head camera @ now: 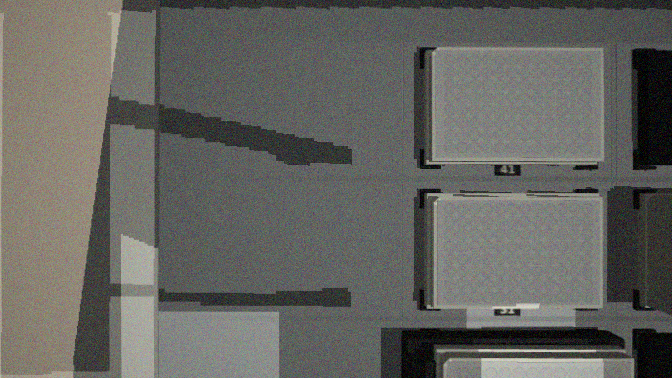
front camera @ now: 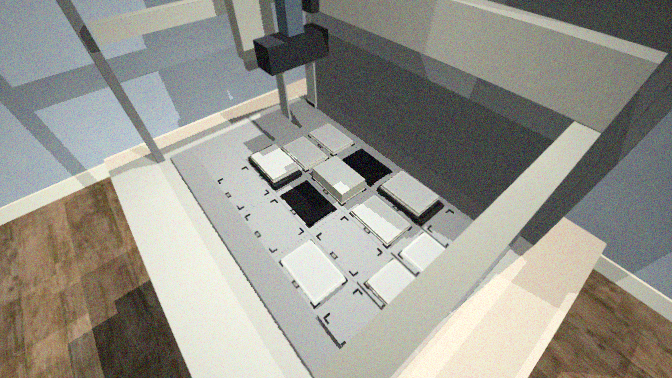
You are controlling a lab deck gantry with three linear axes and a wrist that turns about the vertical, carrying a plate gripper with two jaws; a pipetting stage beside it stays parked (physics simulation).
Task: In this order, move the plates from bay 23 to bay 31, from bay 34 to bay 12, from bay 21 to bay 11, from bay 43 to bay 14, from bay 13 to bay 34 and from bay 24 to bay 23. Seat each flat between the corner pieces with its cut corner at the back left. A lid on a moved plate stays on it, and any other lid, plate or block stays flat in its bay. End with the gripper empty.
Labels:
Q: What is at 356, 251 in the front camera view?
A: A bay.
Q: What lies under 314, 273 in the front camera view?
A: A plate.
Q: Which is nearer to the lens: the plate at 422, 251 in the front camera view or the flat black piece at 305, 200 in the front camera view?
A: The plate.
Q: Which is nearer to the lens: the plate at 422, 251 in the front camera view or the flat black piece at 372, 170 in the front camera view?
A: The plate.

